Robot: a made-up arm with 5 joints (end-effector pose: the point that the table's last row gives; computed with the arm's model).
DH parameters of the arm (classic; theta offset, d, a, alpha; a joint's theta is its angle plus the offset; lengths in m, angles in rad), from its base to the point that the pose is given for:
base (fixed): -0.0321 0 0.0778 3.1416
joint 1: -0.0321 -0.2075 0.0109 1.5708
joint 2: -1.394 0 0.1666 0
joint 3: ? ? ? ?
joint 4: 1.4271 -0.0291 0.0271 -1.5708
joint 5: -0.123 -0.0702 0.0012 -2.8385
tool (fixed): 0.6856 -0.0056 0 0
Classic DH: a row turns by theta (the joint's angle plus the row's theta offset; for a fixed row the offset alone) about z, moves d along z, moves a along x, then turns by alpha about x.
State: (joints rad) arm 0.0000 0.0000 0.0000 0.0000 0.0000
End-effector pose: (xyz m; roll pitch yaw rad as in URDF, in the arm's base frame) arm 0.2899 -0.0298 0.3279 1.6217 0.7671 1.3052
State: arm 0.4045 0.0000 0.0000 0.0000 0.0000
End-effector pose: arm 0.2620 -0.1111 0.3279 1.6217 0.7671 0.9007
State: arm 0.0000 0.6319 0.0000 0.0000 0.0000
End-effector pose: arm 0.3222 -0.0298 0.1858 2.4995 0.7364 1.9257
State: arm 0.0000 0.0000 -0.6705 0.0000 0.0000
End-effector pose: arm 0.2798 -0.0298 0.4442 0.8971 0.4405 0.8757
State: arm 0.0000 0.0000 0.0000 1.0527 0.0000
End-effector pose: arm 0.2328 -0.0298 0.2858 2.9602 0.5327 2.2035
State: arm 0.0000 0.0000 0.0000 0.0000 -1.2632
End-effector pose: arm 0.2899 -0.0301 0.3303 1.9059 -0.4689 1.3573
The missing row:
joint 3: 1.5377 0 0.1082 0
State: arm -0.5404 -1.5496 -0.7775 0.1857 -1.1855
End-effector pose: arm -0.1036 -0.1434 0.3973 -0.2837 0.0478 2.5499
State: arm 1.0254 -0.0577 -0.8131 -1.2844 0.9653
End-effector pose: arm 0.1050 -0.1030 0.5150 0.3741 -0.7624 -1.2702
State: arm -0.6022 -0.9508 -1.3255 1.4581 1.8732
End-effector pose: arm 0.0143 -0.0832 0.4460 -0.4244 0.1750 -0.4799
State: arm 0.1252 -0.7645 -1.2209 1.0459 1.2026
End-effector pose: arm 0.0258 -0.0256 0.4856 -0.0234 0.3870 -0.5688
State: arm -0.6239 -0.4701 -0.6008 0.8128 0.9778
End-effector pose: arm 0.1740 0.0312 0.4419 -0.1677 1.0839 0.2120
